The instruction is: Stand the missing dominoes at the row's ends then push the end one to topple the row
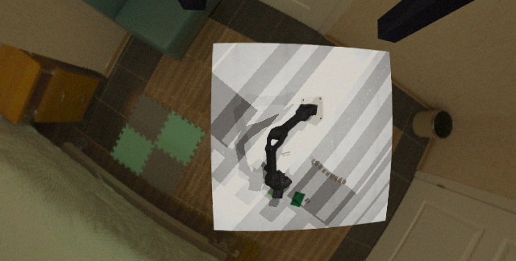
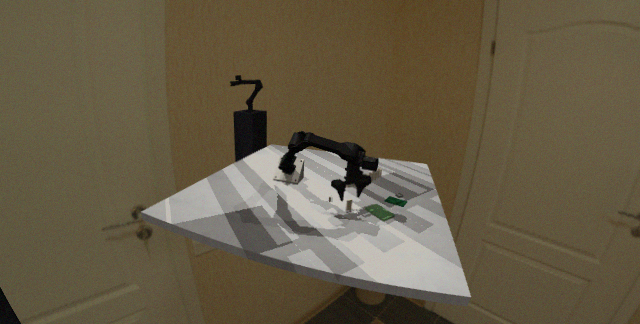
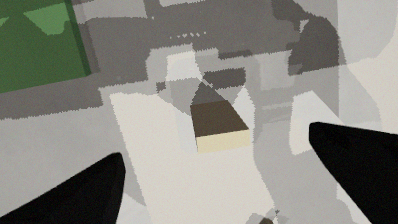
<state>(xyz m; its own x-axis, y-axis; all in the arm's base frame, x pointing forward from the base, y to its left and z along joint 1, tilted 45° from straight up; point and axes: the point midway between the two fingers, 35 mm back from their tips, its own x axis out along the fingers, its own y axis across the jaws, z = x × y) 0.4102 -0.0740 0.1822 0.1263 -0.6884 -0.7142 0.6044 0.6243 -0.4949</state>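
The light green flat pad is 14 cm ahead of my gripper tip, 5 cm below it and 3 cm to the left of it. From my gripper tip the other things lie so: metal piece 25 cm to the left, 21 cm ahead, 5 cm below; dark green pad 20 cm ahead, 18 cm to the left, 5 cm below.
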